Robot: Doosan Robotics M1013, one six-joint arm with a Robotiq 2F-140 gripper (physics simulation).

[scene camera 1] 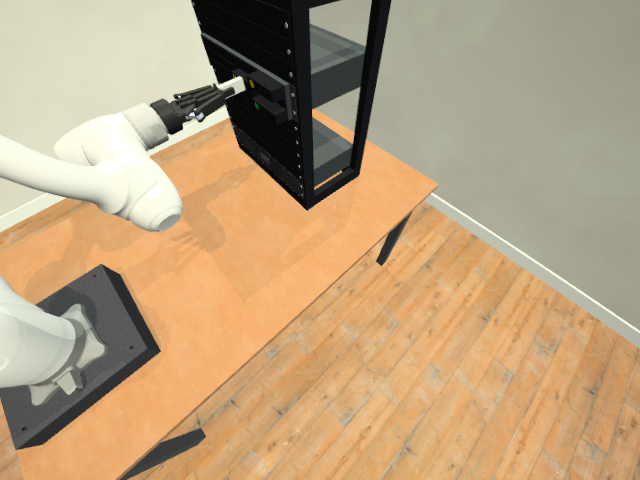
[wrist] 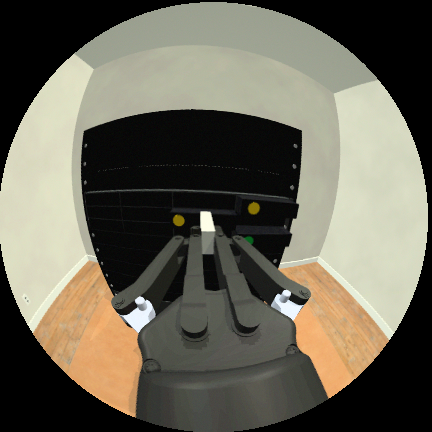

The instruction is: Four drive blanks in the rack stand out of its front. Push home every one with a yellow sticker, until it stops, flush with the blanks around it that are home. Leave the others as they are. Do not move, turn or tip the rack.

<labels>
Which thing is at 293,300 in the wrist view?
The gripper.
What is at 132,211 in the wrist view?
A black rack.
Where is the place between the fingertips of the gripper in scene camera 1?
242,83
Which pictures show the black rack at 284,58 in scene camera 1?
Scene camera 1 and the wrist view: all of them.
</labels>
